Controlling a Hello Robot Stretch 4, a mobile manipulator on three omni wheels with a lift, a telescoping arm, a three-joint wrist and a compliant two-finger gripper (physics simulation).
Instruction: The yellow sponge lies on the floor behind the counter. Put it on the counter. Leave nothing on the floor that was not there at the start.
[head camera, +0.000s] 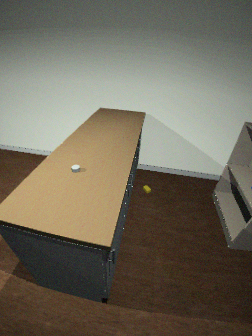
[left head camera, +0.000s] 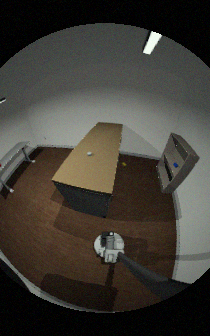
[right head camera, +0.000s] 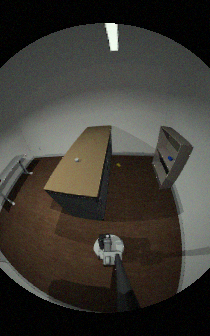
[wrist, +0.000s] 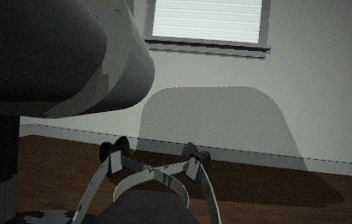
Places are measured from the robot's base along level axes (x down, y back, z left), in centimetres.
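Pixels of known places: gripper, fingertip midpoint: (left head camera: 102, 255) (right head camera: 102, 258) (wrist: 156, 151).
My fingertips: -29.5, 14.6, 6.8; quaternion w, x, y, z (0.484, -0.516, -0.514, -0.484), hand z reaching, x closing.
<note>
Behind a point stands the place of what it marks, as x, y, z.
The yellow sponge (head camera: 147, 189) {-1.8, -174.7, -29.9} (left head camera: 124, 164) {-0.8, -174.5, -31.4} (right head camera: 118, 165) {0.1, -174.2, -30.6} lies on the floor to the right of the counter, near its far end and the back wall. The counter (head camera: 95, 185) {-88.2, -80.7, 16.6} (left head camera: 92, 170) {-88.3, -68.2, 23.0} (right head camera: 82, 172) {-88.2, -72.6, 20.3} has a wooden top and dark sides, with its near end toward me. My gripper (wrist: 156, 151) {-29.6, 14.6, 6.8} is open in the wrist view, its two dark fingertips apart with wall and floor showing between them. It is far from the sponge. The sponge does not show in the wrist view.
A small white round object (head camera: 75, 168) {-90.7, -92.1, 31.1} (left head camera: 90, 153) {-90.3, -92.8, 29.4} (right head camera: 77, 160) {-89.4, -92.2, 29.6} stands on the counter top. A shelf unit (head camera: 237, 238) {-15.7, -96.6, -111.7} (left head camera: 183, 170) {-69.5, -95.1, -121.8} (right head camera: 176, 169) {-54.0, -94.6, -125.6} with a blue object (left head camera: 175, 165) {-54.7, -123.3, -127.9} (right head camera: 170, 158) {-55.7, -122.9, -128.3} stands at the right. A table (left head camera: 15, 154) (right head camera: 14, 169) stands at the far left.
</note>
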